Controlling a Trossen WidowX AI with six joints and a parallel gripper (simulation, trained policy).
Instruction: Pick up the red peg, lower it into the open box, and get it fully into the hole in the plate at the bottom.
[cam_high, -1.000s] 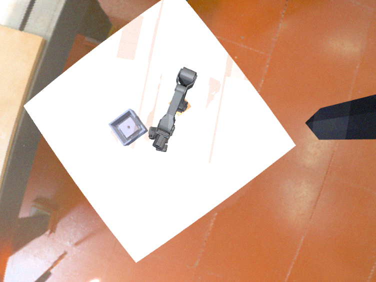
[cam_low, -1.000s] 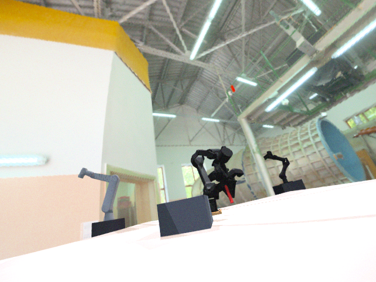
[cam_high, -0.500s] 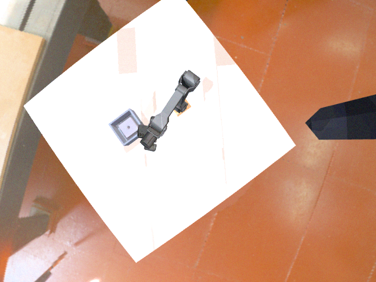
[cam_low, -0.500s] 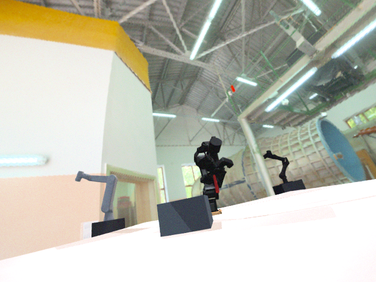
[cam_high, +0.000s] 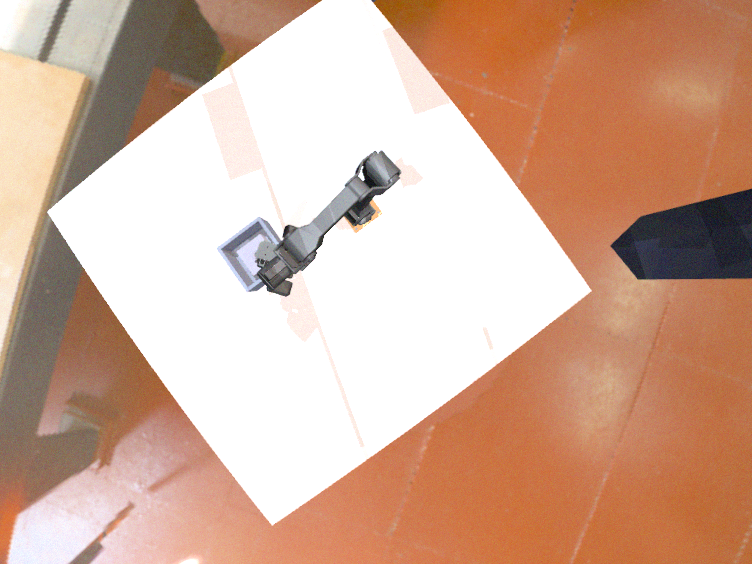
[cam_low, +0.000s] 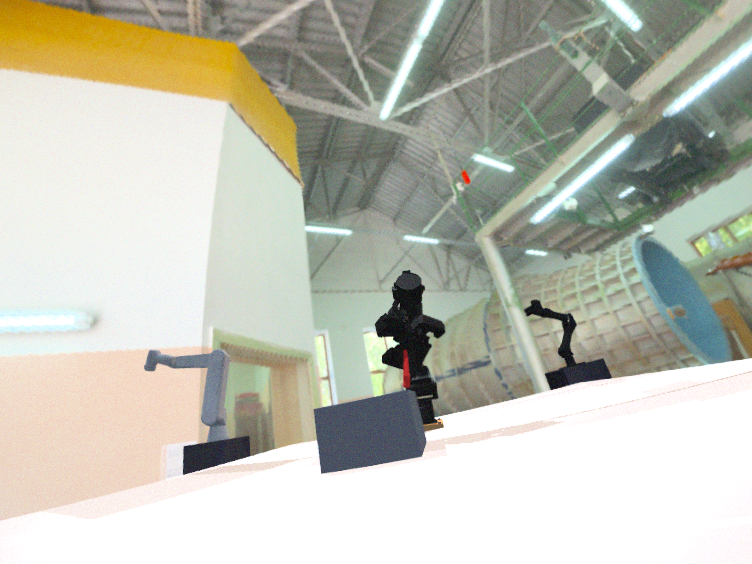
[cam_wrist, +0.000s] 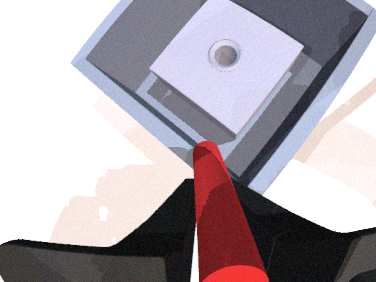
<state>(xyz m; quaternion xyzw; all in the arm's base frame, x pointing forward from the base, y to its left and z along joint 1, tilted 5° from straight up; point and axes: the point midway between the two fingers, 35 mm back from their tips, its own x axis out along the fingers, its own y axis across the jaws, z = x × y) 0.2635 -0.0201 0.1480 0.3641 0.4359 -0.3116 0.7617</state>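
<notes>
The plate lies 8 cm to the right of my gripper tip, 8 cm below it and 5 cm ahead of it. Also, from my gripper tip: grey box (10 cm below, 8 cm to the right, 5 cm ahead); then red peg (2 cm above).
</notes>
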